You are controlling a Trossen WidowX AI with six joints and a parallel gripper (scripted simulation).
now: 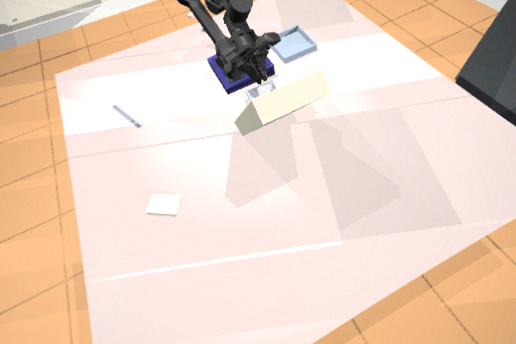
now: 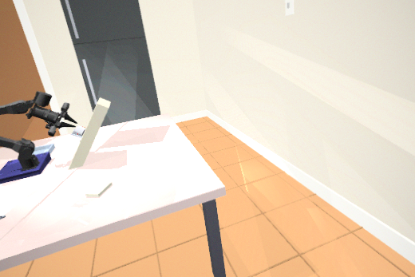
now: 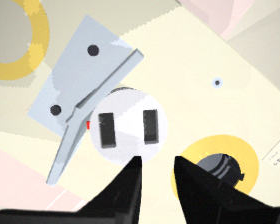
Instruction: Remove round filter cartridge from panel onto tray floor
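Right now the round white filter cartridge is 30 mm below my gripper tip. Round my gripper tip: cream service panel: 50 mm below, 50 mm ahead; white card: 400 mm to the right, 200 mm below, 130 mm ahead; light blue tray: 340 mm behind, 260 mm to the left, 200 mm below.
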